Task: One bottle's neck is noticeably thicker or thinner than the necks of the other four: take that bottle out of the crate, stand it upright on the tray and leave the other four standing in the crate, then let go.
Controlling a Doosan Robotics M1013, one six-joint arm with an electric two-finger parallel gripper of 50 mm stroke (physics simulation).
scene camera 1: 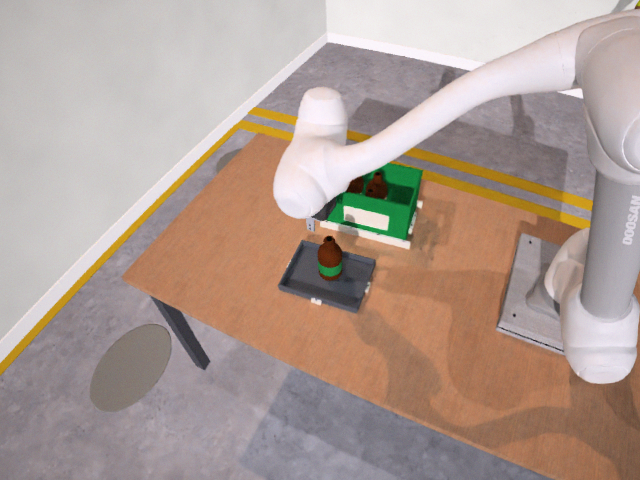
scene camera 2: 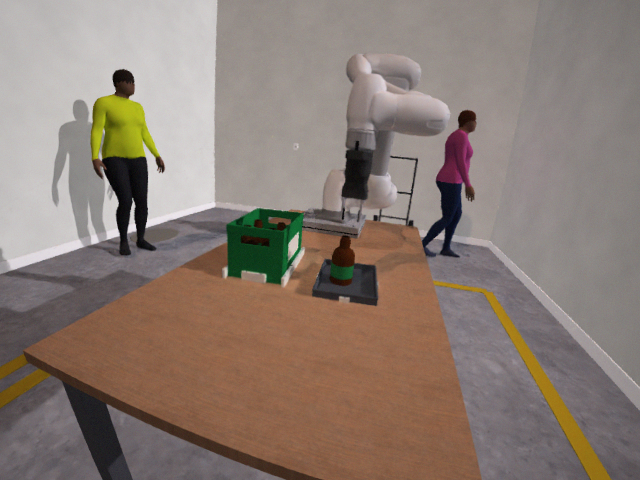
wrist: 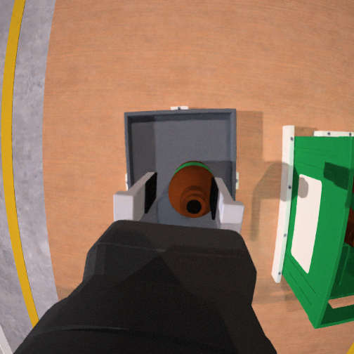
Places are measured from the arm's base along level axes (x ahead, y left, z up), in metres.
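Pixels of known places: gripper, fingertip midpoint: (scene camera 1: 315,223) (scene camera 2: 350,220); arm's base, link origin: (scene camera 2: 335,218).
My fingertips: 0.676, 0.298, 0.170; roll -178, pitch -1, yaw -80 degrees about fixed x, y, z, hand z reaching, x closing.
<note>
For each thing: its top centre in the pictures, then the offset to it from my fingertips, as dx, dy, dz. Level surfaces: height alone.
- brown bottle with a green band, top centre: (scene camera 1: 329,238) (scene camera 2: 345,236) -0.033, -0.018, -0.062
- dark grey tray, top centre: (scene camera 1: 327,272) (scene camera 2: 347,276) -0.039, +0.003, -0.196
- green crate, top centre: (scene camera 1: 375,178) (scene camera 2: 269,218) -0.015, -0.296, -0.047
- wooden table, surface height: dz -0.222
A brown bottle with a green band (scene camera 1: 329,255) (scene camera 2: 342,258) (wrist: 185,185) stands upright on the dark grey tray (scene camera 1: 330,301) (scene camera 2: 361,299) (wrist: 180,113). My gripper (scene camera 2: 352,218) (wrist: 183,187) is open and empty above this bottle, its fingertips higher than the bottle's mouth. In scene camera 1 the arm hides most of the gripper. The green crate (scene camera 1: 405,219) (scene camera 2: 253,262) (wrist: 311,156) stands beside the tray with brown bottles (scene camera 1: 377,188) (scene camera 2: 281,226) in it. They are partly hidden by the crate walls and the arm, so their number and neck thickness cannot be told.
White brackets edge the crate's base, and small white clips sit at the tray's sides. The crate's walls rise well above the tray's low rim. The wooden table (scene camera 1: 217,258) (scene camera 2: 258,351) (wrist: 90,75) carries both. Two people (scene camera 2: 124,129) (scene camera 2: 454,160) stand beyond the table.
</note>
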